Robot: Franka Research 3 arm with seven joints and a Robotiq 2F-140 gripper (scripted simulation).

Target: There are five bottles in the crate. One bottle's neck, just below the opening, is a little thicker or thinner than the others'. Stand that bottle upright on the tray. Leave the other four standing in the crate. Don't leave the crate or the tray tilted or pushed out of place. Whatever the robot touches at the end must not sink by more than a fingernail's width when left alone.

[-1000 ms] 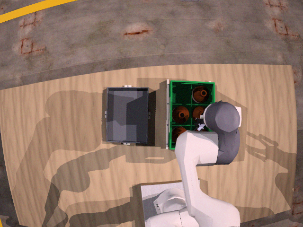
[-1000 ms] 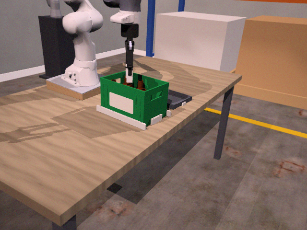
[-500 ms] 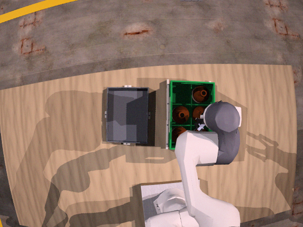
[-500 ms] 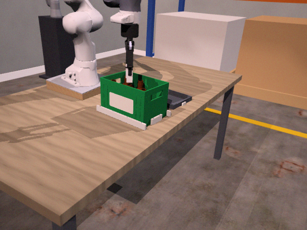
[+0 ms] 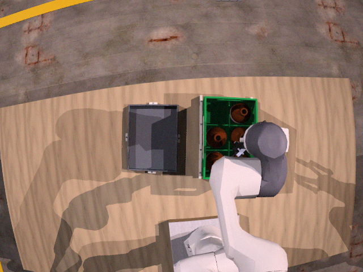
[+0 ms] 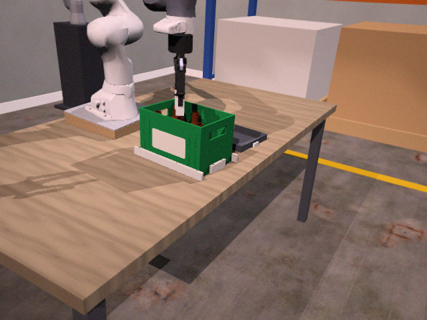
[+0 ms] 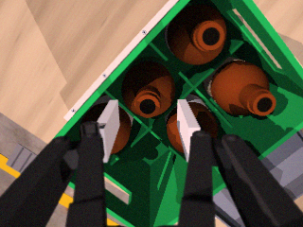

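Right now my hand is 4 cm to the right of the green crate and 13 cm above it. The rest, counted from my hand: dark grey tray 3 cm ahead, 32 cm to the left, 20 cm below; then brown bottle 9 cm ahead, 1 cm to the right, 12 cm below.
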